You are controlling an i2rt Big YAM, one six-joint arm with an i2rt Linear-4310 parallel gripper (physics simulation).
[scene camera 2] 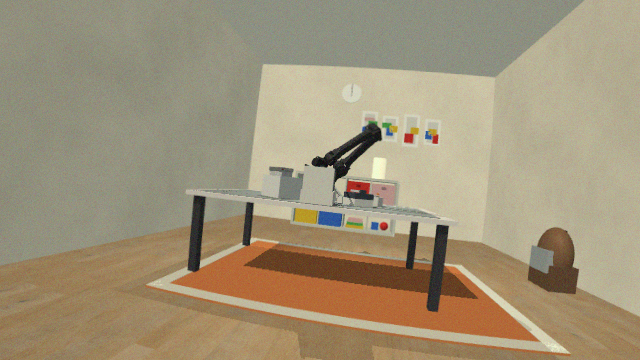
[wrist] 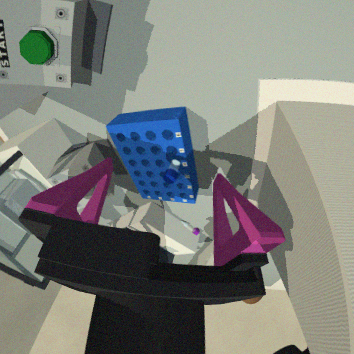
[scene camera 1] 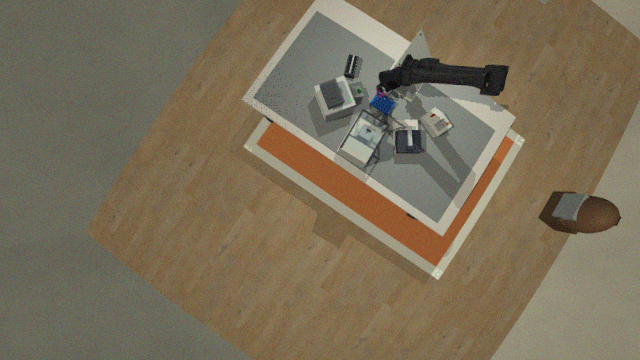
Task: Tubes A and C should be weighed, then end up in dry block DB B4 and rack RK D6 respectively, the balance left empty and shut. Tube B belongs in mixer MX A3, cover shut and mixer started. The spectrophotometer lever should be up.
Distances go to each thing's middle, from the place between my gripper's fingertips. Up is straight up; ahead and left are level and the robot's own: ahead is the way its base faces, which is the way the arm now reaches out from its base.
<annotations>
I see my gripper 90 mm short of the grey box with green START button (wrist: 49, 49), 150 mm to the left of it and 20 mm above it. Round my hand: grey PRINT button box (wrist: 79, 157) (180 mm ahead, 20 mm to the left, 20 mm below); then glass-box balance (scene camera 1: 366, 133) (320 mm ahead, 20 mm to the left, 50 mm above).
</annotations>
